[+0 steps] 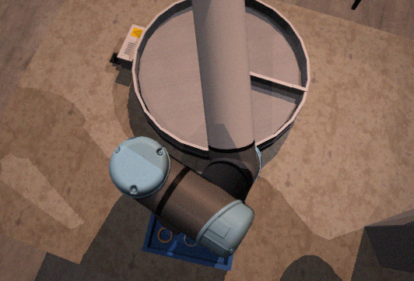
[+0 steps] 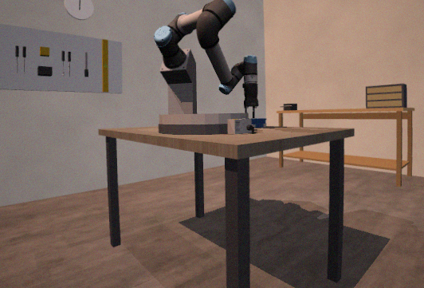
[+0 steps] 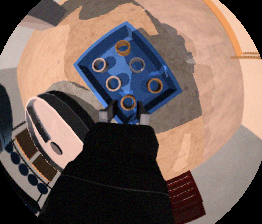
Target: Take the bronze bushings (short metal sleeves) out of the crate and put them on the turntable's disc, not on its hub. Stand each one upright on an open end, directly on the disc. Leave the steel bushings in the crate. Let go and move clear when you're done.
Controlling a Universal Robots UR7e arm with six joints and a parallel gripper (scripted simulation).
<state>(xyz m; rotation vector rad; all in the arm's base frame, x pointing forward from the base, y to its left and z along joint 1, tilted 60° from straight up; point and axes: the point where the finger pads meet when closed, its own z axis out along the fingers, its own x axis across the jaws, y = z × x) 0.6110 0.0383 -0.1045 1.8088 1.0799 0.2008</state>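
Now: hand 5 cm past the blue crate, 4 cm to the right of it and 5 cm above it. Also, from my hand: turntable disc 7 cm behind, 33 cm to the right, 2 cm below.
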